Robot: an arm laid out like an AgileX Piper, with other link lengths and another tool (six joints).
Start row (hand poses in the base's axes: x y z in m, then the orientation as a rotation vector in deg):
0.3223, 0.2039, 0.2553, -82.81, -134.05, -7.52
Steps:
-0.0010, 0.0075, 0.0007, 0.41, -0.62, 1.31
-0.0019, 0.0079, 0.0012, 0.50, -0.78, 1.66
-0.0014, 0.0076, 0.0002, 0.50, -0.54, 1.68
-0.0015, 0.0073, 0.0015, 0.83, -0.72, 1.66
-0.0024, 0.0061, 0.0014, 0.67, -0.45, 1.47
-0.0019, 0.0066, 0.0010, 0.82, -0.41, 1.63
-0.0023, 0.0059, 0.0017, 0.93, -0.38, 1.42
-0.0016, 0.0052, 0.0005, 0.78, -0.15, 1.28
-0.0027, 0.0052, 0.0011, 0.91, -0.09, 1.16
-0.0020, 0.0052, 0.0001, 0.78, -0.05, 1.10
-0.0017, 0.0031, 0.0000, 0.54, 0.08, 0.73
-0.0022, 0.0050, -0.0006, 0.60, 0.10, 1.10
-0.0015, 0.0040, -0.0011, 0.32, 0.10, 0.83
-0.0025, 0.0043, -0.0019, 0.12, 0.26, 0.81
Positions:
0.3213, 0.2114, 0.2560, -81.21, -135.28, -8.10
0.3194, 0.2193, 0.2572, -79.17, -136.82, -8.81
0.3180, 0.2269, 0.2574, -77.03, -138.15, -9.34
0.3165, 0.2342, 0.2589, -74.79, -139.45, -10.39
0.3141, 0.2403, 0.2603, -72.77, -140.44, -11.11
0.3122, 0.2469, 0.2613, -70.47, -141.40, -11.94
0.3099, 0.2528, 0.2630, -68.37, -142.14, -12.94
0.3083, 0.2580, 0.2635, -66.46, -142.64, -13.64
0.3056, 0.2632, 0.2646, -64.64, -142.95, -14.49
0.3036, 0.2684, 0.2647, -62.94, -143.23, -15.16
0.3019, 0.2715, 0.2647, -61.78, -143.30, -15.56
0.2997, 0.2765, 0.2641, -60.13, -143.49, -15.91
0.2982, 0.2805, 0.2630, -58.93, -143.65, -16.00
0.2957, 0.2848, 0.2611, -57.82, -143.73, -15.76

